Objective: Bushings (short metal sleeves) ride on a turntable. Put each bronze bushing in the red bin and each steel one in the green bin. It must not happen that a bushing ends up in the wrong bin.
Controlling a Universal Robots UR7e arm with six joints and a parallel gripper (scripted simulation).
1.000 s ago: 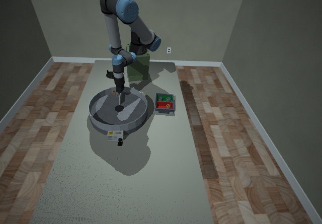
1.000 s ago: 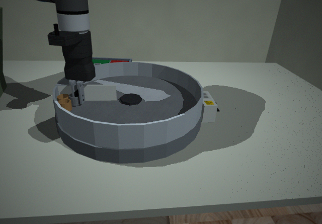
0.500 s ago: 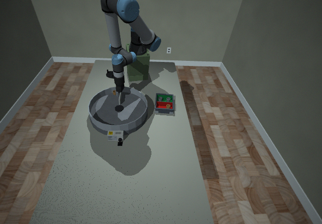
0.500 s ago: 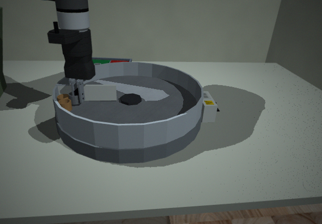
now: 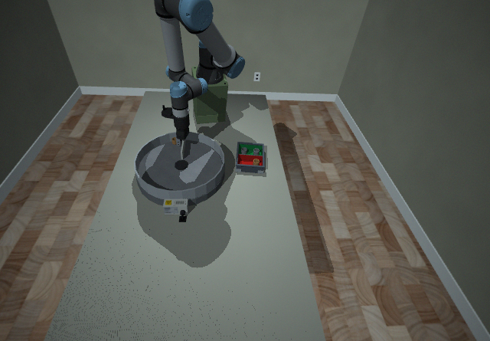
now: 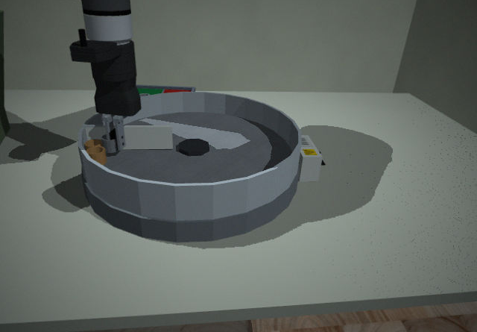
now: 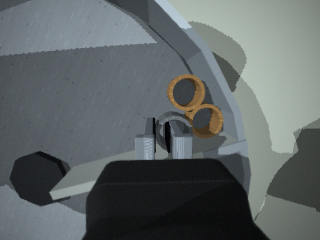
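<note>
Now: the bin 37 cm to the left of my hand, 6 cm below it and 5 cm ahead of it. The rest, counted from my hand: turntable 15 cm ahead, 3 cm below, 2 cm to the left.
</note>
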